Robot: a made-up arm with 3 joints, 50 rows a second.
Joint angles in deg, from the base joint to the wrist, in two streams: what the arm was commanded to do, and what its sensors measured. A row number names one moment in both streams.
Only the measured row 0 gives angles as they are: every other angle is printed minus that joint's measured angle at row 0.
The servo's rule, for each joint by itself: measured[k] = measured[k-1] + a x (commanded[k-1-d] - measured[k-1]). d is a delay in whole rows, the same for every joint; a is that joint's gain. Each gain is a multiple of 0.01, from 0.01 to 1. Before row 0 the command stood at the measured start. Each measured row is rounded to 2 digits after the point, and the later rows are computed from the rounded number. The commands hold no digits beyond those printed.
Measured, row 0: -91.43 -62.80 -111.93
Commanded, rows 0 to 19: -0.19 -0.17 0.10; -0.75 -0.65 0.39; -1.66 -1.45 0.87; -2.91 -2.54 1.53; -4.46 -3.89 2.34; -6.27 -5.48 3.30; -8.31 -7.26 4.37; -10.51 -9.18 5.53; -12.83 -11.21 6.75; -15.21 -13.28 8.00; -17.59 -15.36 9.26; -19.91 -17.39 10.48; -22.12 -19.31 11.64; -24.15 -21.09 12.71; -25.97 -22.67 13.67; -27.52 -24.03 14.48; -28.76 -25.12 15.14; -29.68 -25.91 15.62; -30.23 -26.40 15.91; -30.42 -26.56 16.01
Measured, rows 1 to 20: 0.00 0.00 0.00; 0.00 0.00 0.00; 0.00 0.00 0.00; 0.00 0.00 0.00; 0.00 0.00 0.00; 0.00 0.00 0.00; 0.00 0.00 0.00; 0.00 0.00 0.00; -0.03 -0.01 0.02; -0.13 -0.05 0.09; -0.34 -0.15 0.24; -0.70 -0.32 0.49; -1.23 -0.57 0.84; -1.94 -0.91 1.31; -2.83 -1.35 1.89; -3.91 -1.90 2.58; -5.16 -2.55 3.37; -6.57 -3.30 4.25; -8.11 -4.14 5.20; -9.76 -5.07 6.20
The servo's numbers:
d 8
a 0.14 0.07 0.19

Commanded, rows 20 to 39: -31.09 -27.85 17.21; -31.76 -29.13 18.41; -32.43 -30.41 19.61; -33.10 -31.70 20.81; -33.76 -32.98 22.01; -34.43 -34.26 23.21; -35.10 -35.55 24.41; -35.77 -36.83 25.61; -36.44 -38.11 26.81; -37.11 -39.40 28.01; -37.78 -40.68 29.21; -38.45 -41.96 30.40; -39.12 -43.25 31.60; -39.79 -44.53 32.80; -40.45 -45.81 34.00; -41.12 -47.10 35.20; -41.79 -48.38 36.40; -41.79 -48.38 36.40; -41.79 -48.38 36.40; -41.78 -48.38 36.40
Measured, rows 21 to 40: -11.49 -6.07 7.23; -13.26 -7.12 8.27; -15.04 -8.21 9.30; -16.79 -9.32 10.28; -18.47 -10.43 11.20; -20.04 -11.51 12.04; -21.47 -12.55 12.78; -22.72 -13.53 13.39; -23.89 -14.53 14.12; -24.99 -15.55 14.94; -26.03 -16.59 15.83; -27.02 -17.65 16.78; -27.96 -18.72 17.77; -28.87 -19.81 18.80; -29.74 -20.91 19.87; -30.58 -22.02 20.96; -31.40 -23.15 22.07; -32.20 -24.29 23.20; -32.98 -25.44 24.34; -33.75 -26.60 25.49
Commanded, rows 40 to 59: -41.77 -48.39 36.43; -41.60 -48.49 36.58; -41.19 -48.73 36.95; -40.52 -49.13 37.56; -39.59 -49.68 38.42; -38.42 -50.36 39.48; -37.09 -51.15 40.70; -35.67 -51.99 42.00; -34.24 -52.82 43.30; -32.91 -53.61 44.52; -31.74 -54.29 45.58; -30.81 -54.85 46.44; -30.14 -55.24 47.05; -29.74 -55.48 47.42; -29.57 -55.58 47.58; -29.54 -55.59 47.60; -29.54 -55.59 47.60; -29.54 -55.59 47.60; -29.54 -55.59 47.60; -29.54 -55.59 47.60
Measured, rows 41 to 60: -34.50 -27.77 26.65; -35.24 -28.94 27.82; -35.97 -30.12 28.99; -36.69 -31.31 30.17; -37.40 -32.50 31.35; -38.01 -33.61 32.31; -38.54 -34.64 33.09; -38.99 -35.60 33.72; -39.38 -36.50 34.23; -39.69 -37.34 34.68; -39.90 -38.14 35.11; -39.99 -38.91 35.58; -39.93 -39.66 36.12; -39.72 -40.41 36.76; -39.35 -41.16 37.51; -38.83 -41.92 38.36; -38.19 -42.68 39.30; -37.45 -43.45 40.29; -36.65 -44.21 41.30; -35.83 -44.95 42.28
